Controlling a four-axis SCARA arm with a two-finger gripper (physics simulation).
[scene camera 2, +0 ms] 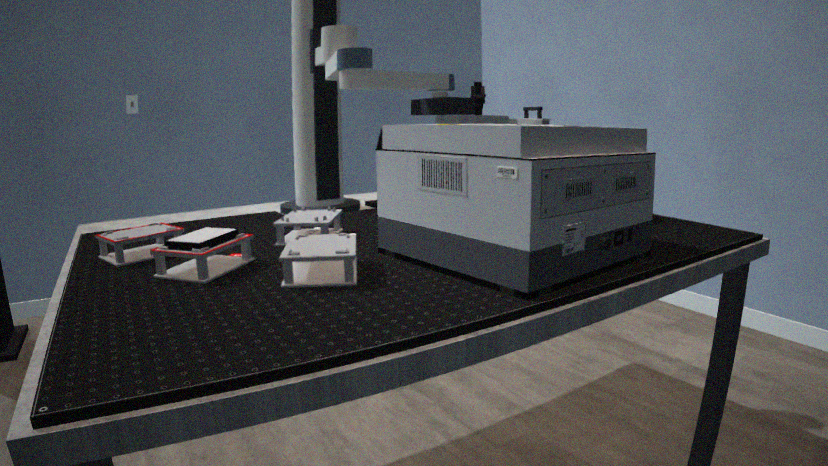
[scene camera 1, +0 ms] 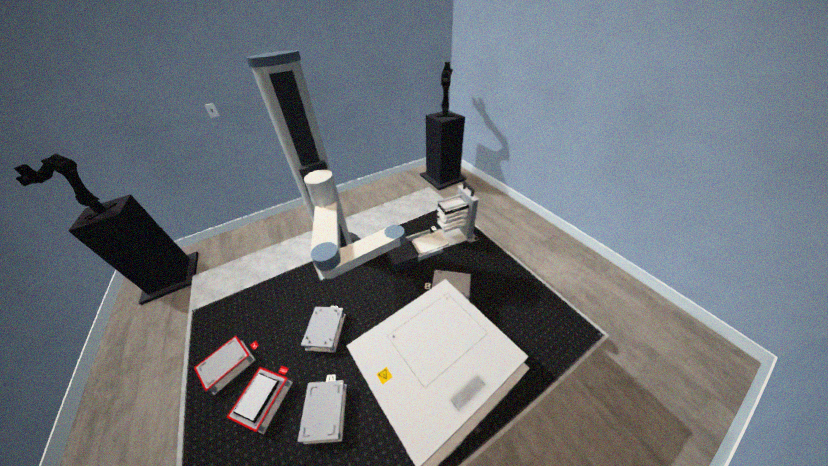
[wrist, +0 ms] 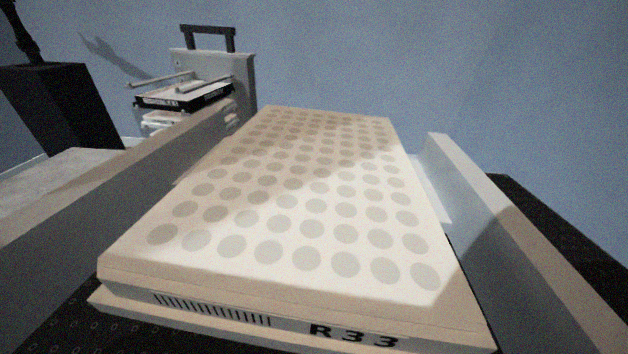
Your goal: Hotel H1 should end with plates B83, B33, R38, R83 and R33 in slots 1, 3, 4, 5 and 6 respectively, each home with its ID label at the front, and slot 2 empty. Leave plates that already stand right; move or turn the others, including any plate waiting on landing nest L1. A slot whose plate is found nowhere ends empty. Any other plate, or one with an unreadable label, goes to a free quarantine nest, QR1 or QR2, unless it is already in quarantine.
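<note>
My gripper (scene camera 1: 441, 240) (wrist: 320, 137) is shut on plate R33 (scene camera 1: 428, 244) (wrist: 300, 215), which lies level between the fingers with its barcode and "R33" label facing the wrist camera. Hotel H1 (scene camera 1: 473, 217) (wrist: 247, 80) stands beyond the gripper, to the left in the wrist view. Its top plate (wrist: 185, 100) has a black skirt and a label too small to read; several pale plates sit below it, their labels hidden or unreadable. A red-outlined quarantine nest (scene camera 1: 223, 363) (scene camera 2: 112, 237) is empty. The other (scene camera 1: 278, 399) (scene camera 2: 202, 277) holds a white, dark-skirted plate (scene camera 1: 254, 398) (scene camera 2: 202, 237).
Two grey nests (scene camera 1: 322, 328) (scene camera 1: 322, 411) stand empty beside the quarantine nests. A large white instrument (scene camera 1: 440, 358) (scene camera 2: 454, 191) takes up the right of the mat, with a grey platform (scene camera 1: 454, 281) behind it. Black pedestals (scene camera 1: 444, 144) (scene camera 1: 136, 248) stand off the table.
</note>
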